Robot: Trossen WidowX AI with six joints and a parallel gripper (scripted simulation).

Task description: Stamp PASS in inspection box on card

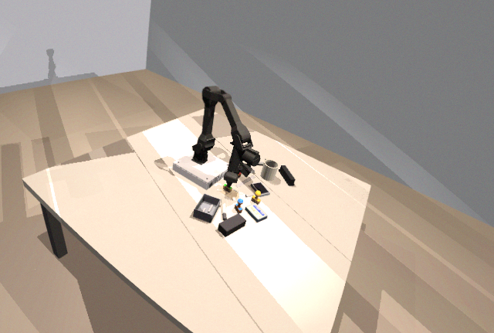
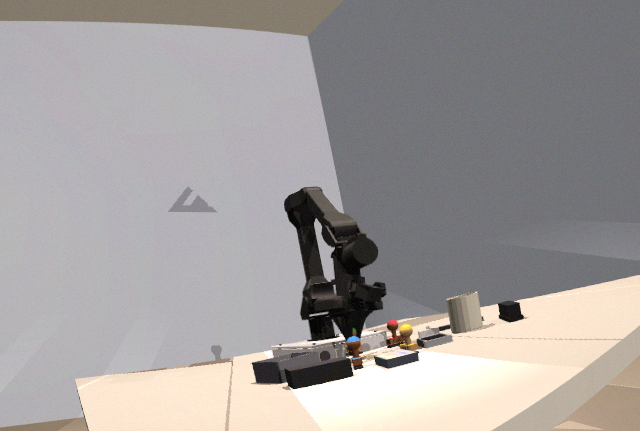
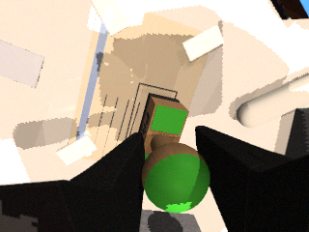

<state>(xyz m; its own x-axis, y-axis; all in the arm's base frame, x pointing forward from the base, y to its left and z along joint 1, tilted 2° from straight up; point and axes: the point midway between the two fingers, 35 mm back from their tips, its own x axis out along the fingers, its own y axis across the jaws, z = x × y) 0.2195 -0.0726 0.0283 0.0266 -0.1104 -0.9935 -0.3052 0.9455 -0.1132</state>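
Right now the card is 1 cm ahead of my gripper tip, 1 cm to the left of it and 4 cm below it. From my gripper tip the other things lie so: green-knobbed PASS stamp: 1 cm behind, 1 cm below; then yellow-knobbed HOLD stamp: 14 cm ahead, 3 cm to the left, 2 cm below; then blue-knobbed stamp: 9 cm ahead, 7 cm to the right, 2 cm below.
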